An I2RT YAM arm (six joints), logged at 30 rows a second.
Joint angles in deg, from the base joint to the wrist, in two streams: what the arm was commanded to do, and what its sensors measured. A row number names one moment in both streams.
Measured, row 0:
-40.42 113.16 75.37 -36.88 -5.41 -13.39
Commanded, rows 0 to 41:
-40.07 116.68 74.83 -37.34 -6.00 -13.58
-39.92 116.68 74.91 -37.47 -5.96 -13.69
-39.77 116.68 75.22 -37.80 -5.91 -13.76
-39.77 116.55 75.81 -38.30 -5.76 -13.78
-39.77 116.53 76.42 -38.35 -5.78 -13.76
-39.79 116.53 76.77 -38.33 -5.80 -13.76
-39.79 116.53 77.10 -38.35 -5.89 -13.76
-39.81 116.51 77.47 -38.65 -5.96 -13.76
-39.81 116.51 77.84 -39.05 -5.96 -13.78
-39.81 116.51 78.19 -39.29 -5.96 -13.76
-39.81 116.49 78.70 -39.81 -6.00 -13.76
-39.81 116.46 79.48 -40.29 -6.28 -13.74
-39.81 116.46 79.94 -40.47 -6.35 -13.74
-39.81 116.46 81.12 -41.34 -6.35 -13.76
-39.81 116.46 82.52 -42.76 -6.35 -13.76
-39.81 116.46 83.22 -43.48 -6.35 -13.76
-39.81 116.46 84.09 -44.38 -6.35 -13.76
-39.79 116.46 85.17 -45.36 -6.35 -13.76
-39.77 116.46 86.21 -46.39 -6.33 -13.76
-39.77 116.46 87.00 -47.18 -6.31 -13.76
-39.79 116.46 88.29 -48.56 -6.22 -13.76
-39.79 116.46 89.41 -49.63 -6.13 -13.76
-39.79 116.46 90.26 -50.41 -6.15 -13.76
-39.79 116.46 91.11 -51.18 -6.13 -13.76
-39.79 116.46 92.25 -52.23 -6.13 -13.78
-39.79 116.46 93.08 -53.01 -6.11 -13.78
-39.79 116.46 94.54 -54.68 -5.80 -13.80
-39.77 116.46 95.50 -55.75 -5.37 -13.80
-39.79 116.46 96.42 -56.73 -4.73 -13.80
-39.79 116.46 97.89 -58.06 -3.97 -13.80
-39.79 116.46 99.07 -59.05 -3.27 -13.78
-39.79 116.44 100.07 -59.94 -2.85 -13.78
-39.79 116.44 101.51 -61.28 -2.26 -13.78
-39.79 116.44 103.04 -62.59 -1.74 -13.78
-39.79 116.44 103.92 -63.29 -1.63 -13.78
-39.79 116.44 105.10 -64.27 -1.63 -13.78
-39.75 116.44 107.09 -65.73 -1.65 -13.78
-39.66 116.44 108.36 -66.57 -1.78 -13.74
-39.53 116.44 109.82 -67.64 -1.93 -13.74
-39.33 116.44 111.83 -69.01 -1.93 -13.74
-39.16 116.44 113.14 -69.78 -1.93 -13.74
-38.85 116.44 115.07 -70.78 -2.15 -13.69
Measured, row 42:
-39.99 115.92 108.81 -69.04 -2.59 -13.41
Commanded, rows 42 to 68:
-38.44 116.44 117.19 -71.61 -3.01 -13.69
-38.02 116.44 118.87 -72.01 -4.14 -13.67
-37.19 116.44 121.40 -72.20 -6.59 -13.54
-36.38 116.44 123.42 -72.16 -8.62 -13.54
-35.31 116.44 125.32 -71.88 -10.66 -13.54
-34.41 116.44 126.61 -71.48 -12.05 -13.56
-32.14 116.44 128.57 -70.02 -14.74 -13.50
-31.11 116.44 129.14 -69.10 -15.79 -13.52
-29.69 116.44 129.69 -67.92 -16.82 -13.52
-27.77 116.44 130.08 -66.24 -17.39 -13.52
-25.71 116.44 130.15 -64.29 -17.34 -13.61
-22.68 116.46 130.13 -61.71 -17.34 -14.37
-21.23 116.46 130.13 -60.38 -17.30 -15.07
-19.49 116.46 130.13 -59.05 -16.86 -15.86
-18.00 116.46 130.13 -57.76 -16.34 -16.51
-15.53 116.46 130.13 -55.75 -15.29 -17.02
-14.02 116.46 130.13 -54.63 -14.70 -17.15
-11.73 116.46 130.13 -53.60 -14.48 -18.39
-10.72 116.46 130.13 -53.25 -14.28 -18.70
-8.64 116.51 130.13 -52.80 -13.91 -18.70
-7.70 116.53 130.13 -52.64 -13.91 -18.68
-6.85 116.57 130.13 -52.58 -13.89 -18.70
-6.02 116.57 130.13 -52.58 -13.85 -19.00
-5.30 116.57 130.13 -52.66 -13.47 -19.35
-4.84 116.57 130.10 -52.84 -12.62 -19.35
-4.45 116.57 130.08 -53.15 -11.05 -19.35
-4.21 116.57 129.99 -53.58 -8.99 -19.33
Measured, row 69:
-5.10 115.96 128.86 -52.80 -13.69 -18.11
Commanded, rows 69 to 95:
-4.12 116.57 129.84 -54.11 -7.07 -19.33
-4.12 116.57 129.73 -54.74 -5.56 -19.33
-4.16 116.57 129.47 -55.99 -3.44 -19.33
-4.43 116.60 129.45 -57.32 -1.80 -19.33
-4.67 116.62 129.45 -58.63 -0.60 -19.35
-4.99 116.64 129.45 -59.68 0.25 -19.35
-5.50 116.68 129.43 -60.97 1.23 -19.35
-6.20 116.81 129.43 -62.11 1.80 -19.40
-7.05 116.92 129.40 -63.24 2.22 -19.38
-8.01 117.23 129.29 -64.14 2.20 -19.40
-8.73 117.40 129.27 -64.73 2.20 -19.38
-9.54 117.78 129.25 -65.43 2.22 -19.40
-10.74 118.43 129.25 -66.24 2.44 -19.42
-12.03 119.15 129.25 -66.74 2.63 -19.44
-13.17 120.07 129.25 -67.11 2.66 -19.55
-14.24 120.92 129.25 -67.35 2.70 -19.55
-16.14 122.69 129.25 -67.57 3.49 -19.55
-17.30 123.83 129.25 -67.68 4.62 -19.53
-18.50 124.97 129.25 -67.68 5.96 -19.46
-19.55 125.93 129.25 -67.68 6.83 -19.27
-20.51 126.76 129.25 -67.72 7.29 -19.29
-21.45 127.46 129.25 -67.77 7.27 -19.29
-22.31 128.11 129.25 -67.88 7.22 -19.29
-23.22 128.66 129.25 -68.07 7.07 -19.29
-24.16 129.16 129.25 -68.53 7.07 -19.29
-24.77 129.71 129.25 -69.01 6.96 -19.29
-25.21 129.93 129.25 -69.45 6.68 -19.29
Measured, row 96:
-23.66 129.36 128.81 -68.47 5.82 -19.38
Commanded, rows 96 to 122:
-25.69 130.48 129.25 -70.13 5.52 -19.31
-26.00 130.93 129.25 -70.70 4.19 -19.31
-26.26 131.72 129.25 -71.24 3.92 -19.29
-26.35 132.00 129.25 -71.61 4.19 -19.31
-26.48 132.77 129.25 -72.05 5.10 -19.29
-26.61 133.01 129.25 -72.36 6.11 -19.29
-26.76 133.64 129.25 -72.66 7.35 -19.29
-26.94 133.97 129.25 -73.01 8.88 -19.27
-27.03 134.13 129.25 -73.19 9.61 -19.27
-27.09 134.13 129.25 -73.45 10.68 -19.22
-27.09 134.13 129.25 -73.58 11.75 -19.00
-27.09 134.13 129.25 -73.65 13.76 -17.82
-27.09 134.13 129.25 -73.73 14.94 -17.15
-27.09 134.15 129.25 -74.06 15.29 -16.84
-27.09 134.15 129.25 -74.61 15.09 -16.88
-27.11 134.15 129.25 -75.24 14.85 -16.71
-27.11 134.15 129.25 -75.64 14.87 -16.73
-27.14 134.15 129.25 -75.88 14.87 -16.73
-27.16 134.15 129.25 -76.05 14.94 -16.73
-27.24 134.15 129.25 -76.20 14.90 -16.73
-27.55 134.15 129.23 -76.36 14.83 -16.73
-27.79 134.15 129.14 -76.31 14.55 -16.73
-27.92 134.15 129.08 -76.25 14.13 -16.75
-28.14 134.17 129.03 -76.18 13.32 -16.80
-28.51 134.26 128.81 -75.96 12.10 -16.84
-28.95 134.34 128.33 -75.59 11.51 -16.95
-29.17 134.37 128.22 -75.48 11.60 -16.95
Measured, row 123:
-27.90 133.69 128.79 -75.96 13.02 -17.85
